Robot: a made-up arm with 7 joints. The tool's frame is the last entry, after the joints. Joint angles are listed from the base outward. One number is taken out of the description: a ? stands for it. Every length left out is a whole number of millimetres.
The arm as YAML. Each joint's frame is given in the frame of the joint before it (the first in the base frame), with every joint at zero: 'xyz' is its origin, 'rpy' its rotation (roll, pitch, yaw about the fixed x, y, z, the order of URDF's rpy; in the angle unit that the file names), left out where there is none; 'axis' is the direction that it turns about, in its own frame. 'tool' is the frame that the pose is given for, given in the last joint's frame.
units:
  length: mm
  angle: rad
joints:
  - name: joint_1
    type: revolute
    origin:
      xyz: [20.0, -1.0, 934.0]
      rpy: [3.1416, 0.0, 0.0]
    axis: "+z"
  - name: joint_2
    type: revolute
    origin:
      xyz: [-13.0, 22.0, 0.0]
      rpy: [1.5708, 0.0, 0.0]
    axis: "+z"
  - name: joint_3
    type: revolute
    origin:
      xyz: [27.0, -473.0, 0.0]
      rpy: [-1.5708, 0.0, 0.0]
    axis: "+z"
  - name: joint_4
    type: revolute
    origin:
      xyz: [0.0, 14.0, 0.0]
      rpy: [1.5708, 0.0, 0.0]
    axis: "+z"
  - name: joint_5
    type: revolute
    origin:
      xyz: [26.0, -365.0, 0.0]
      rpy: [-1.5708, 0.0, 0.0]
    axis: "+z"
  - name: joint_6
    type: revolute
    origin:
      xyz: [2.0, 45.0, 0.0]
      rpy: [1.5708, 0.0, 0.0]
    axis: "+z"
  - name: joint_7
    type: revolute
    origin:
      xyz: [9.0, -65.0, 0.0]
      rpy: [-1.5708, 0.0, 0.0]
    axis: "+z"
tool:
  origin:
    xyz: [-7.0, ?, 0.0]
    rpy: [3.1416, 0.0, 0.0]
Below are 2 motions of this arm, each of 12 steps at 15 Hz.
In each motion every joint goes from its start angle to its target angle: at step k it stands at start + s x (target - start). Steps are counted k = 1, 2, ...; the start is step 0. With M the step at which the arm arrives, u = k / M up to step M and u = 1 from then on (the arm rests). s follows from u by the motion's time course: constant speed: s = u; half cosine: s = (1 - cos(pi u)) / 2; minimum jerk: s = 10 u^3 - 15 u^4 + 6 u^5.
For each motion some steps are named. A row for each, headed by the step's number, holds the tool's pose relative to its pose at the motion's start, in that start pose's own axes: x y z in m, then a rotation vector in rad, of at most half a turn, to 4 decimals.
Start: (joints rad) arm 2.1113 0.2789 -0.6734 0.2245 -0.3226 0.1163 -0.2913
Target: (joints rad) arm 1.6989 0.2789 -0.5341 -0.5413 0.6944 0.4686 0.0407
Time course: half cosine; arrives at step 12
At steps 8, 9, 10, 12:
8: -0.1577 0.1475 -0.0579 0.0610 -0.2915 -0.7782
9: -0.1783 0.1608 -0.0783 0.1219 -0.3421 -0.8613
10: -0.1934 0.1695 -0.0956 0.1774 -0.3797 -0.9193
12: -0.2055 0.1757 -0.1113 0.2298 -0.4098 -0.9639

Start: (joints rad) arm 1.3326 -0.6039 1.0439 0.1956 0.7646 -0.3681 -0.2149
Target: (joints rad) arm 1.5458 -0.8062 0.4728 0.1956 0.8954 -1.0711 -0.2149
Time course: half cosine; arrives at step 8
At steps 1, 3, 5, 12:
1: -0.0058 -0.0055 0.0004 0.0029 -0.0330 0.0075
3: -0.0503 -0.0446 0.0004 0.0270 -0.2741 0.0533
5: -0.1223 -0.0982 -0.0083 0.0690 -0.6329 0.0956
12: -0.1855 -0.1383 -0.0238 0.1075 -0.9351 0.1110

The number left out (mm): 27.0
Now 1 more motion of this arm.
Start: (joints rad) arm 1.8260 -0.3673 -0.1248 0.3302 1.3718 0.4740 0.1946
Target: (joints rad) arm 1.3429 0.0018 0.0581 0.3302 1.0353 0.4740 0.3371
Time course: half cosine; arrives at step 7
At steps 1, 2, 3, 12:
1: 0.0062 0.0169 0.0075 -0.0300 0.0032 0.0149
2: 0.0203 0.0661 0.0252 -0.1144 0.0094 0.0563
3: 0.0319 0.1404 0.0421 -0.2365 0.0115 0.1148
12: 0.0021 0.3677 0.0296 -0.6058 -0.0329 0.2825

